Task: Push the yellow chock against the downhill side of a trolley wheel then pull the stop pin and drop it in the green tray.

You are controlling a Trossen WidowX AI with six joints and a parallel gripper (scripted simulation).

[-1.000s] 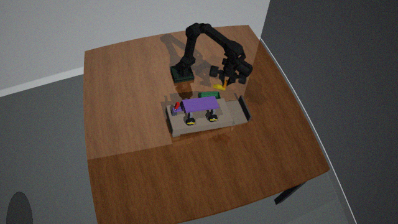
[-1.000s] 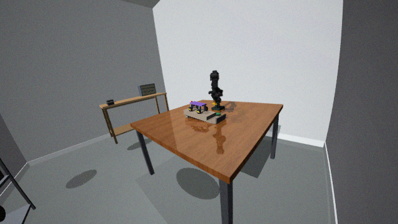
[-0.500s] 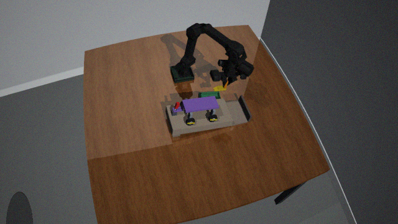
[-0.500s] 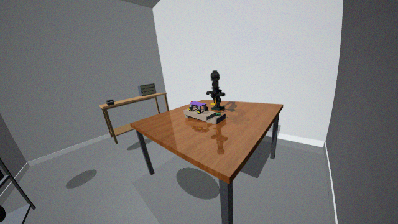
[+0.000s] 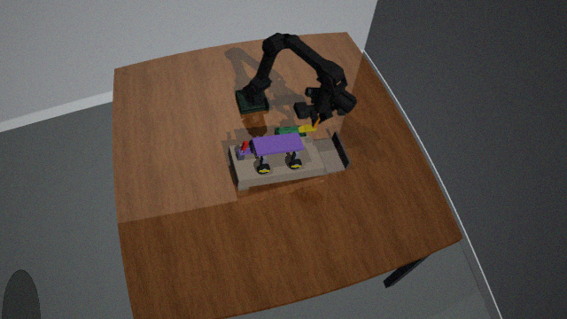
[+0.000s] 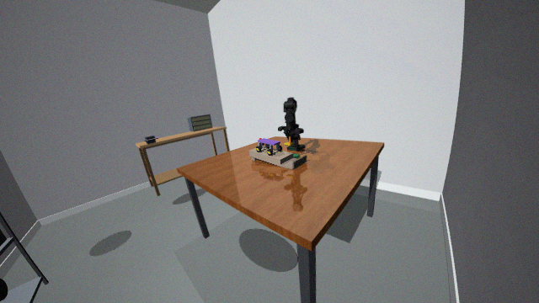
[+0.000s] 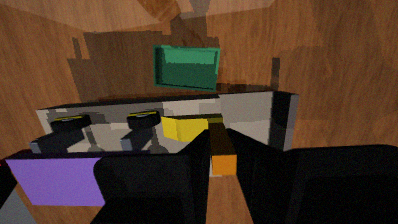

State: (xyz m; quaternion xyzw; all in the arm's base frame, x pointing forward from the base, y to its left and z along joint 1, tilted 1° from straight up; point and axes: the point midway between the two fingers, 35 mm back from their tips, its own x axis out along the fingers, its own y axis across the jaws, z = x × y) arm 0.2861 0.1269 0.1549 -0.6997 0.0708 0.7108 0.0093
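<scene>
The red-headed stop pin is 10 mm ahead of my gripper tip, 280 mm to the right of it and 20 mm below it. From my gripper tip the other things lie so: yellow chock (20 mm to the right); dark end wall (70 mm ahead, 100 mm to the left, 120 mm below); green tray (70 mm behind, 50 mm to the right, 150 mm below).
</scene>
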